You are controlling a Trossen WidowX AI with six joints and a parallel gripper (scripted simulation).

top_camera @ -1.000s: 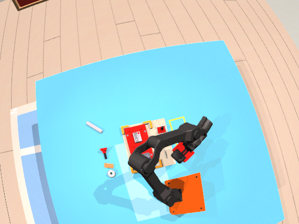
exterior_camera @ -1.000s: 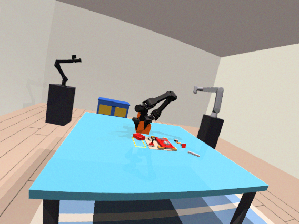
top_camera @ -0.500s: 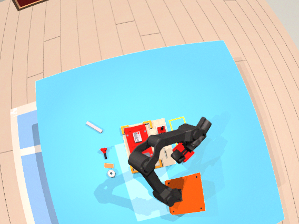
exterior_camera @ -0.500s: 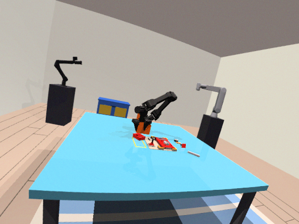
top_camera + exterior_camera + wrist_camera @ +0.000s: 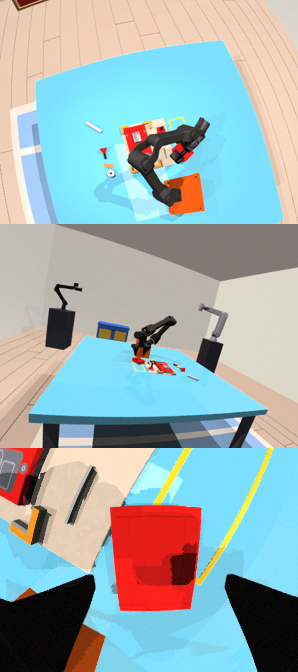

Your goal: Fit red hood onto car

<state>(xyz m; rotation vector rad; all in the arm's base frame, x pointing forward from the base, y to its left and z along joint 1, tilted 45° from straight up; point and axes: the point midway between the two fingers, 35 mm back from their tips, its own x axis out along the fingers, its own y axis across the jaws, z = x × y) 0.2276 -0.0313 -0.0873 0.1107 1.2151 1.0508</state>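
Now: the red hood 4 cm below my gripper tip. Also, from my gripper tip: jig: 6 cm ahead, 19 cm to the left, 5 cm below; white bar: 18 cm ahead, 44 cm to the left, 5 cm below.
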